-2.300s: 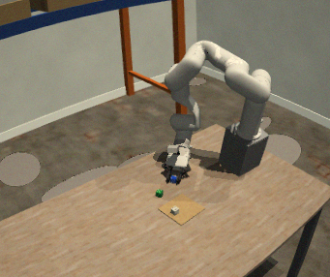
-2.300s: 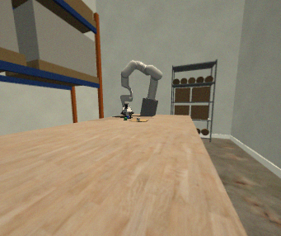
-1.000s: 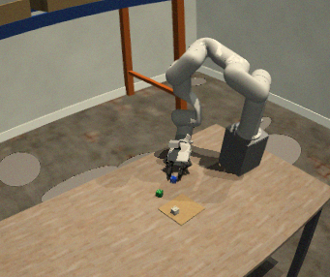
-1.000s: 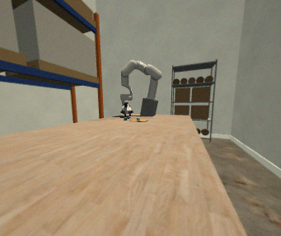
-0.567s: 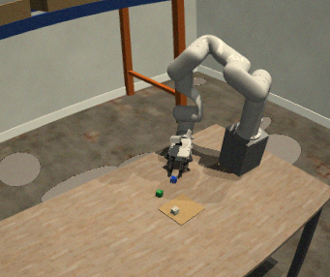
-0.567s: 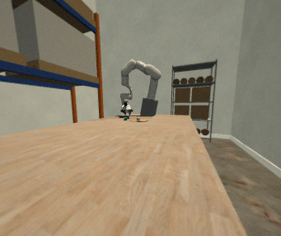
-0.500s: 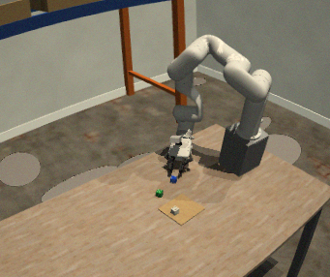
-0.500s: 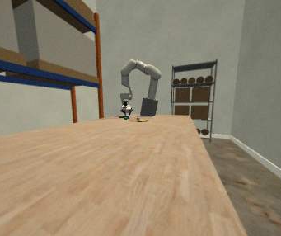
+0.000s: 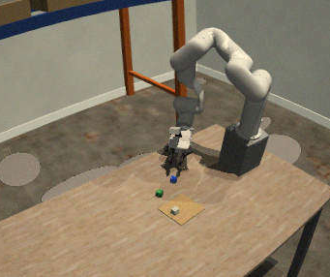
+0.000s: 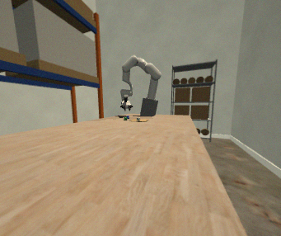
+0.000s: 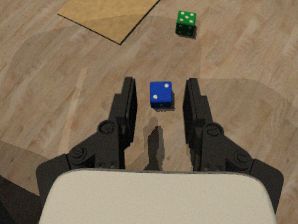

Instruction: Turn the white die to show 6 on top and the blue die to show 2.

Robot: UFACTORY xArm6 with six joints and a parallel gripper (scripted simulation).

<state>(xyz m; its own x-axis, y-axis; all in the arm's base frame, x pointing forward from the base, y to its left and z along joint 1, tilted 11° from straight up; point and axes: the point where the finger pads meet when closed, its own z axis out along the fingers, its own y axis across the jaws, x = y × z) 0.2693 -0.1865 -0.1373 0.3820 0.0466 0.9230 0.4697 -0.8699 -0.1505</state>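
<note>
Right now my hand is 40 mm short of the blue die, 20 mm to the right of it and 80 mm above it. Also, from my hand: green die (150 mm ahead, 40 mm to the left, 80 mm below); then tan mat (150 mm ahead, 170 mm to the left, 90 mm below); then white die (190 mm ahead, 170 mm to the left, 80 mm below).
</note>
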